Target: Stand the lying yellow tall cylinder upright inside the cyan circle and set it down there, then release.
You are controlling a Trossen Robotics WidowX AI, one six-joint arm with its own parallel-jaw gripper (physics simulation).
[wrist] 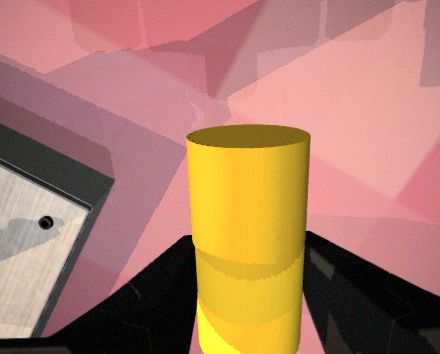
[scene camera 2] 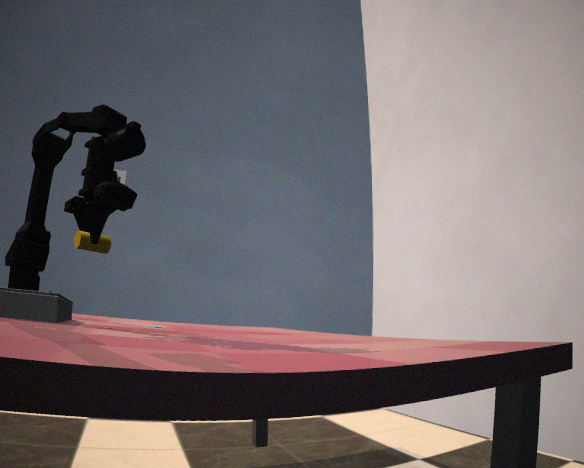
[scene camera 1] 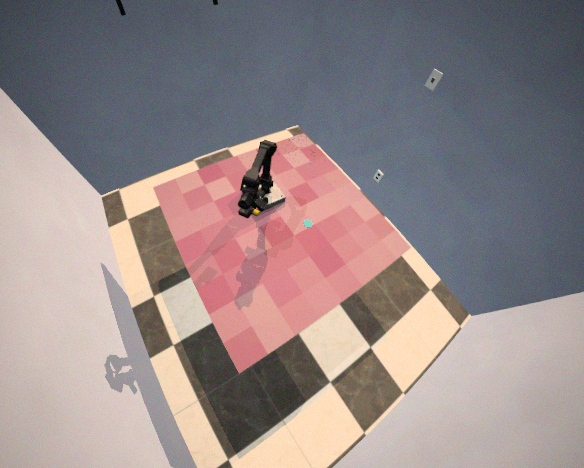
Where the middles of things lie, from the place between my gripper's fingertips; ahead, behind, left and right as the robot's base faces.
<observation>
Now: the yellow cylinder (wrist: pixel 248 184) right at my hand.
</observation>
